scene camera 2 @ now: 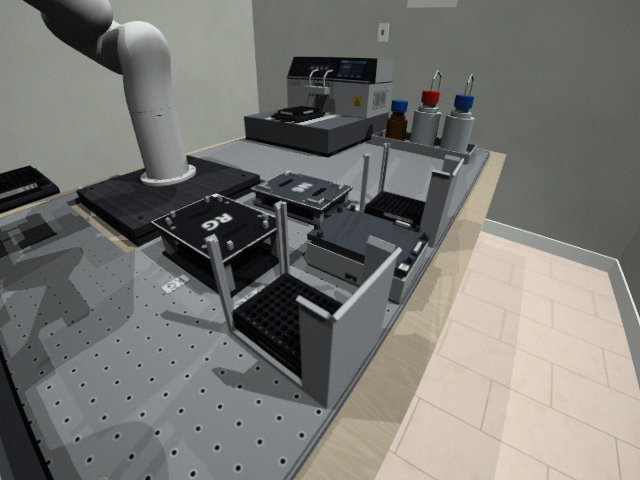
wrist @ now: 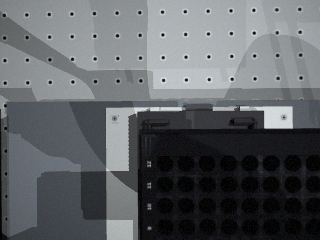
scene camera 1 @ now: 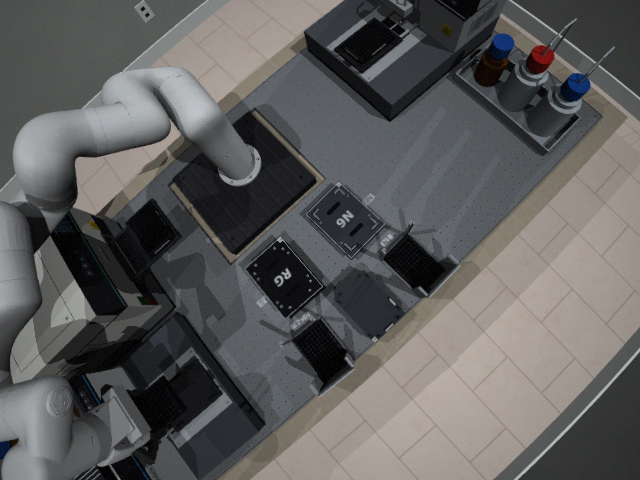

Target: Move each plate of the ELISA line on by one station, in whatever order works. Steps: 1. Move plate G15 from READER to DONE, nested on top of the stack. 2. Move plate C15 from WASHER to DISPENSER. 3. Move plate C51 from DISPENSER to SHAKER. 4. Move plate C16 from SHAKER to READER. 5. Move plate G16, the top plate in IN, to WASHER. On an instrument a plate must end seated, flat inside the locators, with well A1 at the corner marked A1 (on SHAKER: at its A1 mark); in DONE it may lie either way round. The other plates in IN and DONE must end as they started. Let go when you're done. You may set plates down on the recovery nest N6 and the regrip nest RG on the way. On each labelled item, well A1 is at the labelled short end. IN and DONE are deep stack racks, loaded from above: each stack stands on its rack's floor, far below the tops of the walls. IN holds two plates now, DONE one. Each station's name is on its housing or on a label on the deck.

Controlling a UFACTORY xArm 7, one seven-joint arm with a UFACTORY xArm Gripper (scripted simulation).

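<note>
From this scene camera I see a grey shaker platform [scene camera 2: 337, 246].
</note>
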